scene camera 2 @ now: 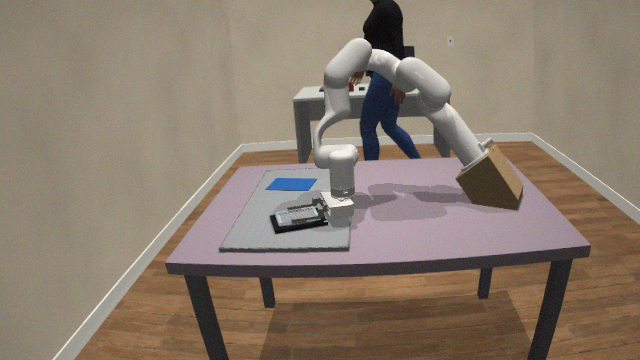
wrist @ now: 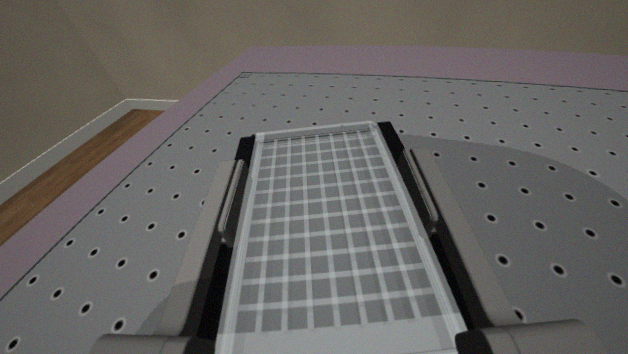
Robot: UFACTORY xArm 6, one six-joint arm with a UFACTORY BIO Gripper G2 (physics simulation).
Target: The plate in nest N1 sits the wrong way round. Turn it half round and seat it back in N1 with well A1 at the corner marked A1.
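The clear well plate [scene camera 2: 285, 218] [wrist: 320, 235], with its grid of wells, lies level in the black nest [scene camera 2: 281, 229] [wrist: 245, 146] on the grey perforated board. My gripper [scene camera 2: 299, 212] [wrist: 327, 195] is shut on the plate, with one finger along each long side, low at the nest. In the wrist view the plate runs away from me between the fingers, and black nest corners show at its far end. The lower faces of the plate are hidden by the fingers and nest. The A1 mark and well A1 cannot be made out.
The grey board [scene camera 2: 250, 230] [wrist: 500, 110] lies on the purple table [scene camera 2: 425, 240] [wrist: 400, 60]. A flat blue rectangle [scene camera 2: 291, 184] lies toward the back of the board. The arm's brown base block [scene camera 2: 492, 177] stands at the right. A person [scene camera 2: 382, 35] is by the rear desk [scene camera 2: 310, 95].
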